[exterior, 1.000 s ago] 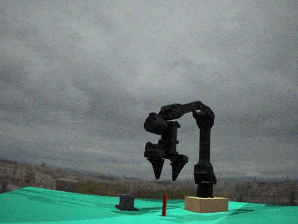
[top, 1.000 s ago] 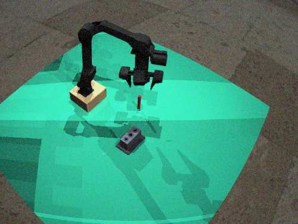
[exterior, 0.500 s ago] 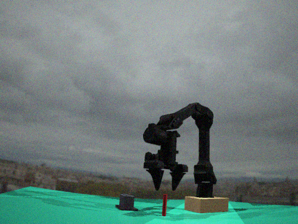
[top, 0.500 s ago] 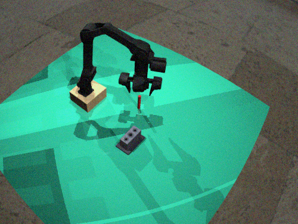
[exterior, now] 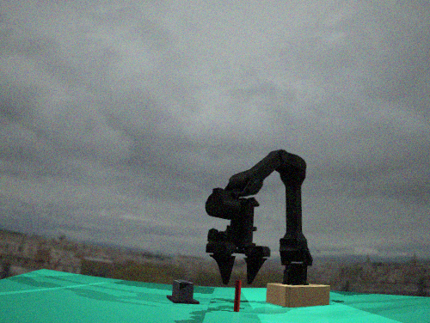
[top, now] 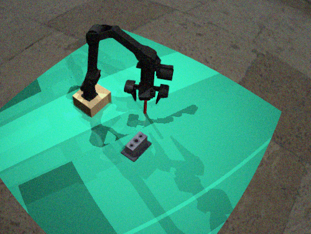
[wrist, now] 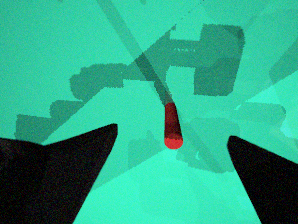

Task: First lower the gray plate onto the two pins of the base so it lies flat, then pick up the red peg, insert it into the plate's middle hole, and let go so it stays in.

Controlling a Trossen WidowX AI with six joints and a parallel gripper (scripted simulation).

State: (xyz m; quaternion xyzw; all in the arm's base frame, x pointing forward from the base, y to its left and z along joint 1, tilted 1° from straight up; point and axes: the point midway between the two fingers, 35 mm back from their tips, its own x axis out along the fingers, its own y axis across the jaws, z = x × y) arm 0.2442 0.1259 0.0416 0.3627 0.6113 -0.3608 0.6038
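Now: the red peg 3 cm below my gripper tip. Round my gripper tip: gray plate: 18 cm to the right, 9 cm ahead, 2 cm below; base: 18 cm to the right, 9 cm ahead, 6 cm below.
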